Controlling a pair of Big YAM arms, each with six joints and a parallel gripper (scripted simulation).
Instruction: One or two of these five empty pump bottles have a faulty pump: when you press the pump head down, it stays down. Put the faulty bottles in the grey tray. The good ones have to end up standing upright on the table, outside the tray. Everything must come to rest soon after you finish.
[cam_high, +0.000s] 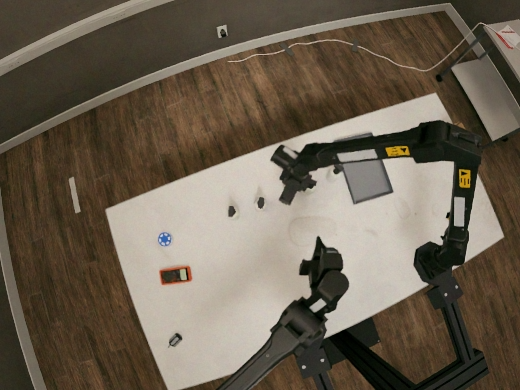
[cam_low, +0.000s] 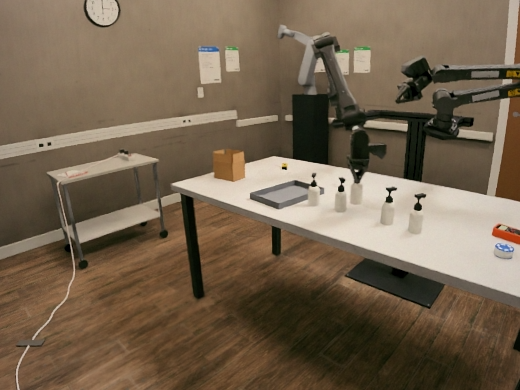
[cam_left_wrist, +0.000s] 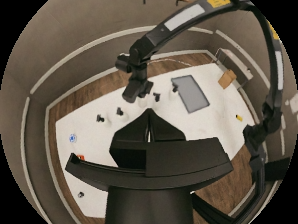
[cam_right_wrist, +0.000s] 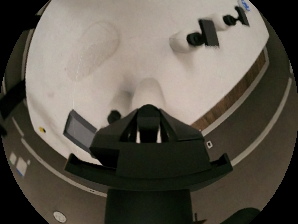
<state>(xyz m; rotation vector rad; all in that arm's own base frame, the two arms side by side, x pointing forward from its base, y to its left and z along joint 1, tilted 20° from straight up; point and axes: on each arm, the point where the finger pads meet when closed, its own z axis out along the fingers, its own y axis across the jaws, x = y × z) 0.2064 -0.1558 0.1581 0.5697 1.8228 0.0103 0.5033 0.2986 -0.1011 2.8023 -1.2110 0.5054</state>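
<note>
Right now my right hand is 36 cm to the left of the grey tray, 14 cm above it and 2 cm past it. Round my right hand: cardboard box 83 cm to the right, 8 cm below, 7 cm behind; black object 68 cm to the left, 43 cm behind, 13 cm below.
</note>
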